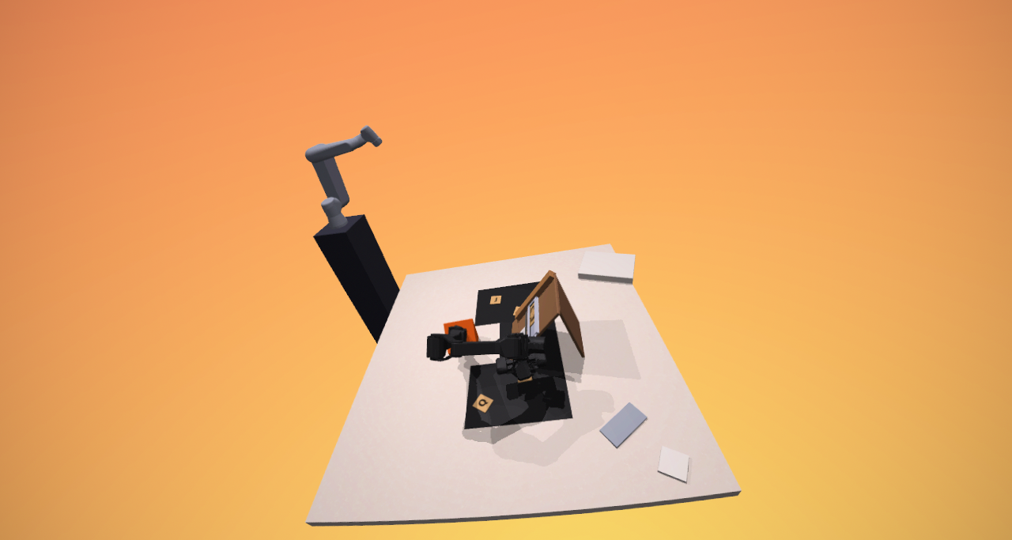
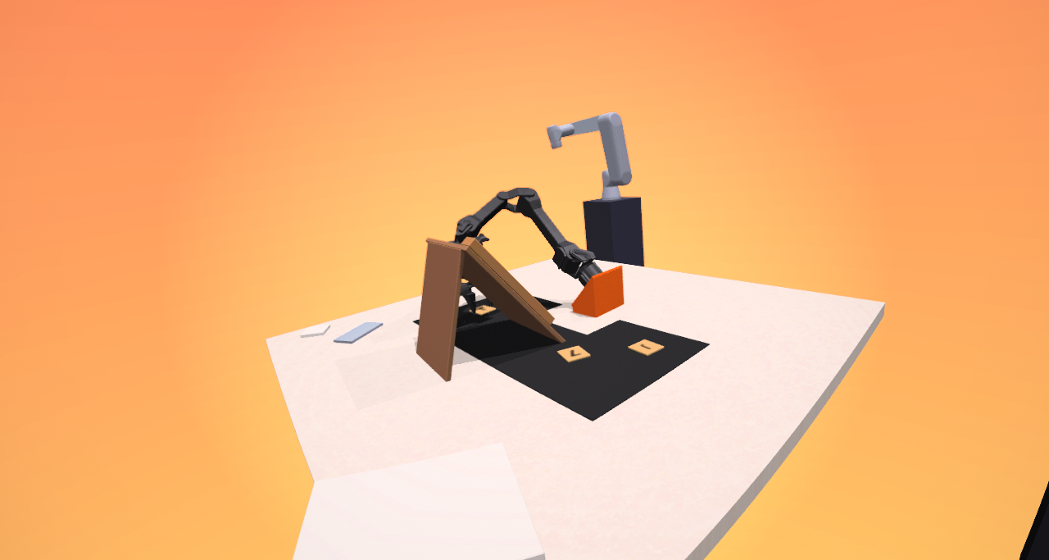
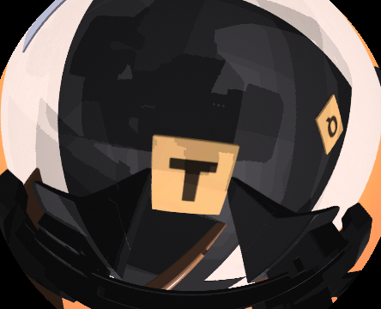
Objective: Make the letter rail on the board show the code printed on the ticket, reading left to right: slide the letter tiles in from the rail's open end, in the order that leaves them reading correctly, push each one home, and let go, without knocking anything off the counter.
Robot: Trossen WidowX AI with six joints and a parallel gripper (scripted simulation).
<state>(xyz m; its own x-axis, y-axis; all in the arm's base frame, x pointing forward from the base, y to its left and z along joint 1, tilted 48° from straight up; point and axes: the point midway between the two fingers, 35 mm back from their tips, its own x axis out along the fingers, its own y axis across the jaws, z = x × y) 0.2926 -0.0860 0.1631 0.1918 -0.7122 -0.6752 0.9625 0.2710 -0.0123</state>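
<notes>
Now: the white ticket 10 mm behind my gripper tip, 150 mm to the left of it and 50 mm above it. From my gripper tip the other things lie so: black mat 90 mm behind, 200 mm to the left, 30 mm below; grey slab 340 mm ahead, 180 mm to the right, 30 mm below; white square 460 mm ahead, 300 mm to the right, 30 mm below.
</notes>
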